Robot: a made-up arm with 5 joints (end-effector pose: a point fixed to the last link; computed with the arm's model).
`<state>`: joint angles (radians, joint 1 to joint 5).
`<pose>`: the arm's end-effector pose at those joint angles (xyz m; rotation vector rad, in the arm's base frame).
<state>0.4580 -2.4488 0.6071 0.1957 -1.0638</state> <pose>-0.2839 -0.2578 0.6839 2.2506 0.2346 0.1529</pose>
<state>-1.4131 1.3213 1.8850 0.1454 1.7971</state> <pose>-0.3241 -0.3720 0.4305 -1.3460 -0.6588 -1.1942</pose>
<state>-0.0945 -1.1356 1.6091 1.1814 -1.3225</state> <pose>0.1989 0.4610 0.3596 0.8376 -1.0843 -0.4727</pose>
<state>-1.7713 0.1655 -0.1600 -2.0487 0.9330</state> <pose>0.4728 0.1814 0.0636 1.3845 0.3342 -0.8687</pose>
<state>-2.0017 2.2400 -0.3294 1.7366 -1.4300</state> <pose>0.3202 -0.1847 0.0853 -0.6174 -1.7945 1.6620</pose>
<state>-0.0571 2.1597 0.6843 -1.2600 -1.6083</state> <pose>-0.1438 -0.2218 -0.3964 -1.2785 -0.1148 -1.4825</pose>
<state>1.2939 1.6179 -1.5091 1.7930 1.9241</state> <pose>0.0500 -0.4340 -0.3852 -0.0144 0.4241 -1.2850</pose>
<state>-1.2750 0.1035 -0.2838 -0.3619 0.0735</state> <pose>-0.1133 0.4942 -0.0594 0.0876 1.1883 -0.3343</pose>
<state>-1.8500 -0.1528 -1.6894 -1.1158 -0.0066</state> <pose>0.1822 -0.0495 -0.1533 -0.6808 0.5056 -1.6604</pose>
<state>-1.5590 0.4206 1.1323 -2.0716 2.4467</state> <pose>0.3077 0.3264 0.1941 2.3992 -0.7064 -0.1588</pose>
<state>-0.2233 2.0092 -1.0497 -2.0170 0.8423</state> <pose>-0.1328 0.3084 -0.1838 -0.2622 -0.7313 1.2406</pose>
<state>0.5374 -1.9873 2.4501 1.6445 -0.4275</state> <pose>-0.3197 -0.0243 0.8821 0.9813 -2.8344 -0.6672</pose>
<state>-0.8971 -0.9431 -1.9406 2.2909 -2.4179</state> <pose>-0.1317 0.1549 0.7810 -2.7558 0.1377 0.0800</pose>
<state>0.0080 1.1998 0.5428 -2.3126 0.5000</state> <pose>0.1392 0.4413 0.2196 1.1936 0.2702 0.3356</pose>
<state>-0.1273 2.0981 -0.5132 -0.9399 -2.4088</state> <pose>0.1039 -0.2733 -0.2958 -0.0039 -1.4922 -2.0082</pose>
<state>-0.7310 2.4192 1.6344 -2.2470 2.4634</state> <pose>-0.3094 0.0004 -0.2605 1.4446 1.0936 0.6405</pose>
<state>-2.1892 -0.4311 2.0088 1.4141 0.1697</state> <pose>-0.2775 0.5708 0.1504 0.7475 0.1801 1.1397</pose>
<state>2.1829 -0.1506 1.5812 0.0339 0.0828</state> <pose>0.4041 0.3408 0.0041 -1.7300 -1.7080 1.0167</pose>
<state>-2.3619 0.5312 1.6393 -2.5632 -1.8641</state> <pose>0.0000 0.4519 -0.0318 0.7635 -1.2112 -0.2558</pose>
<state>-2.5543 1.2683 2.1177 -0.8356 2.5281</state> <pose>0.2571 0.0059 0.4206 -1.9328 0.4088 1.2457</pose>
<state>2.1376 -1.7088 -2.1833 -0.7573 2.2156</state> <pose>-0.1575 -0.1533 0.3527 1.2855 -2.1873 1.0827</pose>
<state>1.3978 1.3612 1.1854 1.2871 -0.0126</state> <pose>0.4246 -0.5070 0.3367 -2.7713 -0.3430 -0.2595</pose>
